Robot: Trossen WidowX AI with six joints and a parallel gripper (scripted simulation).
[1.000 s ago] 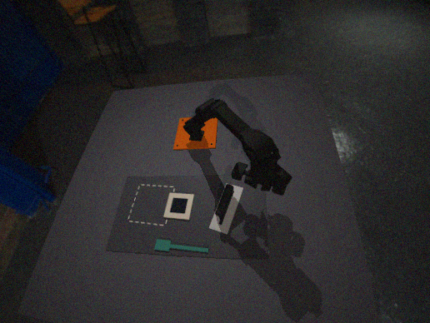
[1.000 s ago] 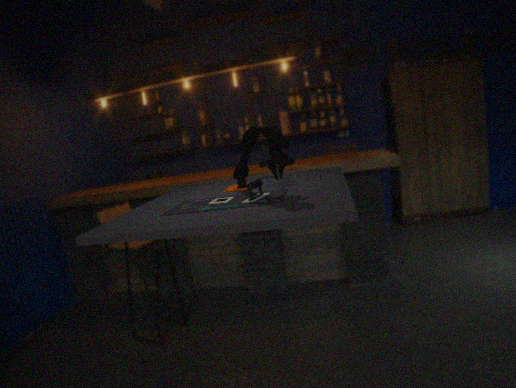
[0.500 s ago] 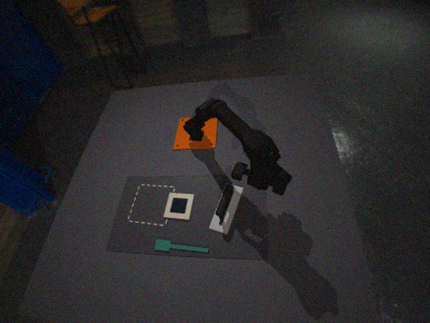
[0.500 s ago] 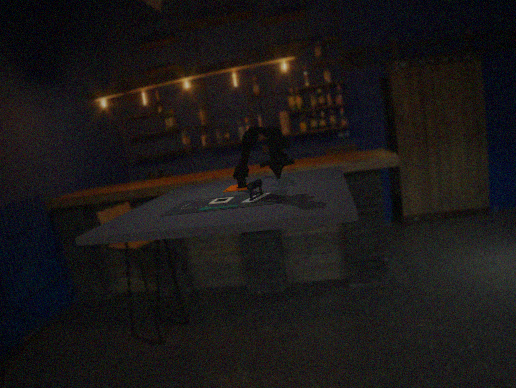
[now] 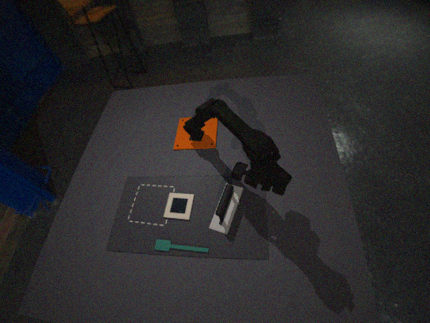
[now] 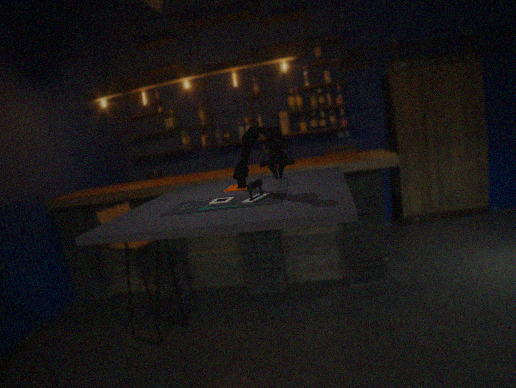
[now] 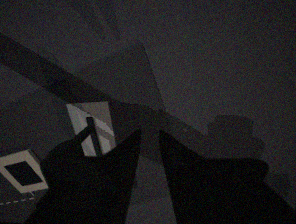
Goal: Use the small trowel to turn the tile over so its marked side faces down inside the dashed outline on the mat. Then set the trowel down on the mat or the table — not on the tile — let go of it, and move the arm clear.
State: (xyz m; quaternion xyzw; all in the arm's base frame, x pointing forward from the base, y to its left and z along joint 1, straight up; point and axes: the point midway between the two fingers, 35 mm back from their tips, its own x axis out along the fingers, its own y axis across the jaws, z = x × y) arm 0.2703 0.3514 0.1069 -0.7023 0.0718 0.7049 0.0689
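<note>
My gripper tip is now 90 mm short of the trowel, 120 mm to the left of it and 40 mm above it. From my gripper tip the other things lie so: pale tile 100 mm ahead, 310 mm to the right, 70 mm below; then dark mat 120 mm ahead, 270 mm to the right, 100 mm below; then flat teal trowel-shaped piece 260 mm ahead, 270 mm to the right, 80 mm below.
</note>
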